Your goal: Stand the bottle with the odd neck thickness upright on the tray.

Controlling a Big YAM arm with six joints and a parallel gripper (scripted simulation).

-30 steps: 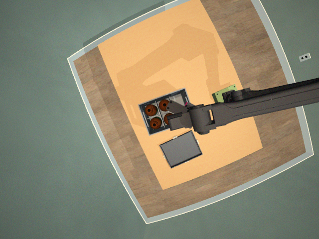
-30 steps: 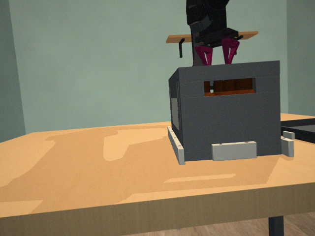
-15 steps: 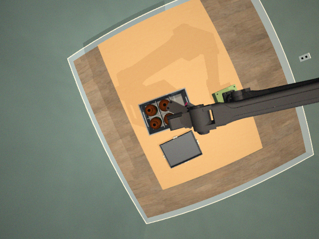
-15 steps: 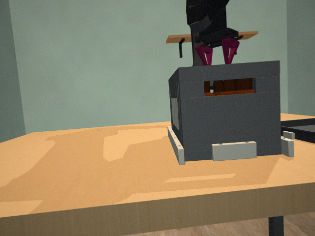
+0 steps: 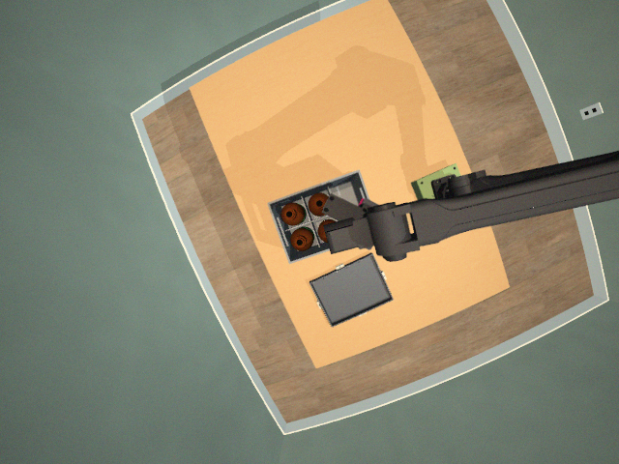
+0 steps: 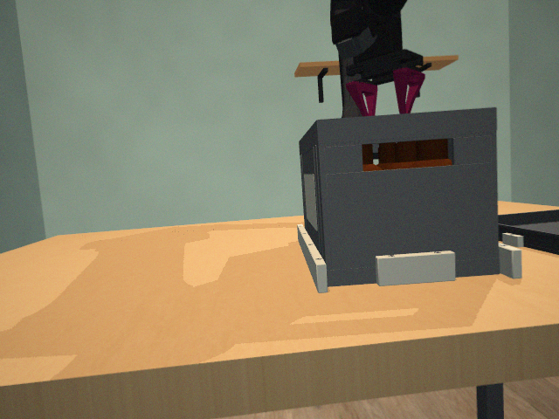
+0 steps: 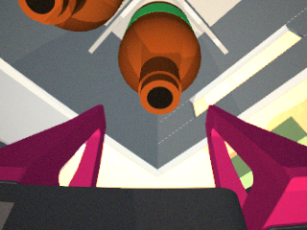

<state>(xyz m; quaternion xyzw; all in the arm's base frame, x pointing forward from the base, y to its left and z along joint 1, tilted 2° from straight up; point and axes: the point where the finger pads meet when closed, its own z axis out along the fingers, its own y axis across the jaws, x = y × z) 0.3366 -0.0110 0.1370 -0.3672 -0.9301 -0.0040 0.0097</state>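
My gripper is now 11 cm above the dark grey crate, 9 cm short of it and 4 cm to the left of it. Round my hand: grey tray: 24 cm to the left, 18 cm below, 7 cm ahead.
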